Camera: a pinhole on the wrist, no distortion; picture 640 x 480 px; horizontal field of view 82.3 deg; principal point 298.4 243.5 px. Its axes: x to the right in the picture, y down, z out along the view. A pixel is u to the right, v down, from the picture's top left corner.
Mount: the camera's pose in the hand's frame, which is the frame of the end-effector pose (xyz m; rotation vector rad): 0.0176 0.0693 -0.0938 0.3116 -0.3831 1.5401
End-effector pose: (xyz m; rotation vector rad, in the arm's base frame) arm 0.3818 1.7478 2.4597 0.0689 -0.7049 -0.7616
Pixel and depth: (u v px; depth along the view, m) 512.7 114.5 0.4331
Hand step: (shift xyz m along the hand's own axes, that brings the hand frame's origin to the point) 0.1488 0.1108 0.4123
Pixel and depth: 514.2 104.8 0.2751
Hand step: 0.1082 0.0966 0.2285
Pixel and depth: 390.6 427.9 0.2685
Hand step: -0.1300 0.0170 0.1716
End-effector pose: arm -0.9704 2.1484 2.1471 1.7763 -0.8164 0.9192
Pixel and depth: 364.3 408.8 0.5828
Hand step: -0.2720 -0.0825 0.4656
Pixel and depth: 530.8 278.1 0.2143
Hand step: -0.0132 0.1006 0.1570
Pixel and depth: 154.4 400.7 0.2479
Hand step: -0.0990 -0.1237 0.0835
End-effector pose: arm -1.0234 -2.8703 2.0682 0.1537 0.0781 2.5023
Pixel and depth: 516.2 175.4 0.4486
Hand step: 0.0789 0.1171 0.4290
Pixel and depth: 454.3 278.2 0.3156
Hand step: -0.0274 0.0558 0.2473
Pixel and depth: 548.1 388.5 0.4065
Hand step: -0.1635 0.1475 0.3848
